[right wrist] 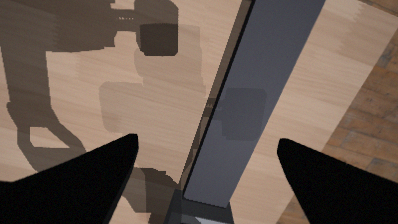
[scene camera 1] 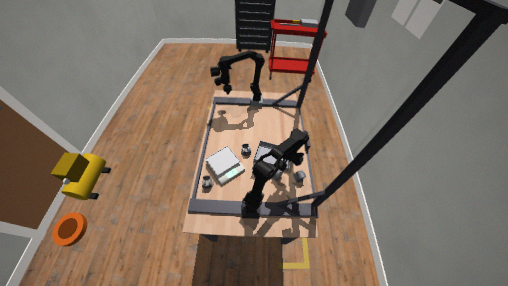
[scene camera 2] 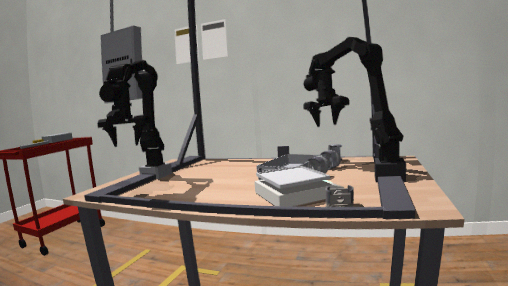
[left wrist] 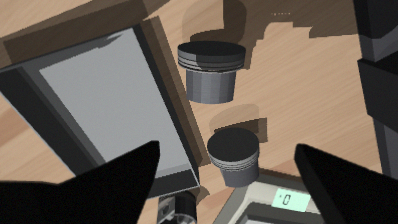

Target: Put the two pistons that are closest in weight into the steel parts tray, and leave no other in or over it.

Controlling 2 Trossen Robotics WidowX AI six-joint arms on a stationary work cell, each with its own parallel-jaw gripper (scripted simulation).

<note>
In view: my left gripper [scene camera 2: 326, 125], my right gripper [scene camera 2: 126, 146], a steel parts tray [left wrist: 90, 104] and a white scale [scene camera 2: 296, 195].
The white scale is seen too in scene camera 1 [scene camera 1: 238, 168]. My left gripper also shows in the left wrist view [left wrist: 226, 149]. My right gripper is seen too in the right wrist view [right wrist: 208, 143]. The right wrist view misses the steel parts tray: it is out of frame. The right wrist view does not show the white scale: it is out of frame.
</note>
